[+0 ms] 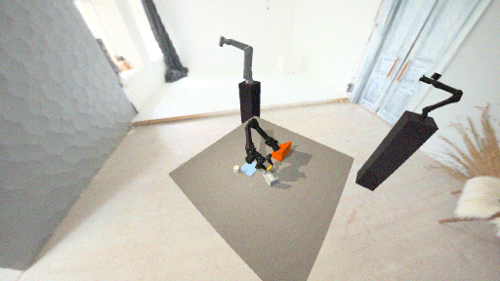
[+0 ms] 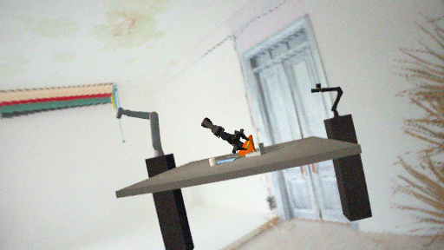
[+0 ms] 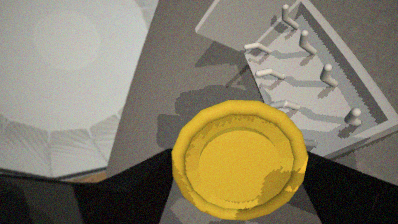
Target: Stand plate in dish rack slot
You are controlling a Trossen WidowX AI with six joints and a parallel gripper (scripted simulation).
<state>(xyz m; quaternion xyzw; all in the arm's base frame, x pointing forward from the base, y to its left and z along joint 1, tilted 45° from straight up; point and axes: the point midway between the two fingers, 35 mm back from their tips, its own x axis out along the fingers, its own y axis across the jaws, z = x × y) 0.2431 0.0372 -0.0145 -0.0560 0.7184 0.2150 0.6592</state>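
Now: the dish rack 5 cm below my gripper tip, 5 cm ahead of it and 3 cm to the left of it. The rest, counted from my gripper tip: yellow plate: 1 cm to the right; light-blue mat: 18 cm to the right, 7 cm below, 6 cm ahead; cream round object: 26 cm to the right, 15 cm ahead, 5 cm below.
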